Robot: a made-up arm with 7 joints.
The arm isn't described. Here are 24 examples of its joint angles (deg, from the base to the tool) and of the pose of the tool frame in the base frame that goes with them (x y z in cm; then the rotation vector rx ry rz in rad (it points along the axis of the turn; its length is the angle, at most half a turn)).
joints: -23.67 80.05 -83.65 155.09 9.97 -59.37 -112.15
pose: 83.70 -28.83 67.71 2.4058 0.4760 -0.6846
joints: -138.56 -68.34 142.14 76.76 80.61 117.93 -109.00
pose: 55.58 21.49 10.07 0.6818 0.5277 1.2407
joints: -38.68 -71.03 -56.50 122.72 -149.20 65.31 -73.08
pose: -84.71 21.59 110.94 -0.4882 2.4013 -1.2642
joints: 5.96 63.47 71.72 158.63 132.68 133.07 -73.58
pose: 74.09 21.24 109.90 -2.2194 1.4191 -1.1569
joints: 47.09 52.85 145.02 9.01 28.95 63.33 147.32
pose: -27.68 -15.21 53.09 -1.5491 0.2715 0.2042
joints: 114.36 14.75 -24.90 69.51 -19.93 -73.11 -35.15
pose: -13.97 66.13 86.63 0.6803 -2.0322 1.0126
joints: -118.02 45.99 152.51 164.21 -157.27 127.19 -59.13
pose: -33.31 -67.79 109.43 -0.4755 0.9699 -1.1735
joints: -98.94 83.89 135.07 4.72 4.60 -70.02 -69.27
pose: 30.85 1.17 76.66 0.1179 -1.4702 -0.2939
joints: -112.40 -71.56 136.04 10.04 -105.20 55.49 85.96
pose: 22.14 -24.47 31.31 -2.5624 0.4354 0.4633
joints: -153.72 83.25 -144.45 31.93 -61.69 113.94 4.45
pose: 7.20 10.03 89.84 -1.6996 -0.1209 -0.8233
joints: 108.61 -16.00 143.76 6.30 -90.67 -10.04 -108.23
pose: 0.89 -19.19 26.89 -0.8155 0.0448 1.3444
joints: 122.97 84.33 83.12 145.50 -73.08 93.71 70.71
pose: -79.73 59.03 41.67 -0.9838 0.2924 1.2995
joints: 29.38 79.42 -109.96 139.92 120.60 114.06 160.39
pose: 95.49 28.44 57.88 0.9112 1.3338 -2.6458
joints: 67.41 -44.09 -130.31 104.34 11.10 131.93 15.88
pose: 18.66 -58.46 63.41 1.0219 1.3587 -0.5170
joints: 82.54 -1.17 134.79 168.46 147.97 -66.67 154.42
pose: -20.33 -0.68 133.98 1.7110 -0.9419 2.2887
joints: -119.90 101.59 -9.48 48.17 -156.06 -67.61 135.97
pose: 5.97 0.42 13.15 2.2754 0.9731 -0.4702
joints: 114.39 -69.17 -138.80 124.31 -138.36 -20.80 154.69
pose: 68.37 -52.39 49.89 0.6354 -0.1909 -1.1105
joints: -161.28 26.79 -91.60 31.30 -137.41 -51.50 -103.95
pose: -20.29 23.41 44.91 -0.6151 0.7237 -0.2485
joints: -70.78 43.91 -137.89 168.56 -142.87 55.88 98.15
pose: 29.99 -63.78 131.13 2.1885 -0.4421 -0.8271
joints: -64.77 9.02 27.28 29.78 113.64 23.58 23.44
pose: 43.62 -22.24 33.26 1.8118 0.7382 -2.2398
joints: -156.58 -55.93 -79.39 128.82 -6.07 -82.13 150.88
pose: 51.15 41.08 108.81 -1.9850 -1.1823 -0.1847
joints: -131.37 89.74 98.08 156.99 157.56 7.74 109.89
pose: -42.75 -92.09 54.64 -1.1134 -0.4935 -2.2984
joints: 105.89 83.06 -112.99 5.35 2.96 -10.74 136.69
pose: 34.07 -9.30 59.39 0.6665 -0.9810 -1.8168
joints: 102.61 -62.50 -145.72 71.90 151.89 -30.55 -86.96
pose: 32.86 -29.84 20.71 0.7493 1.1919 -1.9334
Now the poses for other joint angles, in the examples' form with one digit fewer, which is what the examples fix.
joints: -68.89 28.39 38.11 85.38 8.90 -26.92 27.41
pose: 68.6 -50.7 79.5 0.394 -0.772 -1.401
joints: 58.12 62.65 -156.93 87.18 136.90 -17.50 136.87
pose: 16.3 0.4 125.1 -2.761 0.854 -0.845
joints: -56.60 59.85 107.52 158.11 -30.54 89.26 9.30
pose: 74.9 -43.9 100.3 0.592 0.016 -0.222
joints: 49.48 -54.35 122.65 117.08 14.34 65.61 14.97
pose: -91.3 -19.0 64.1 -0.418 -1.077 2.439
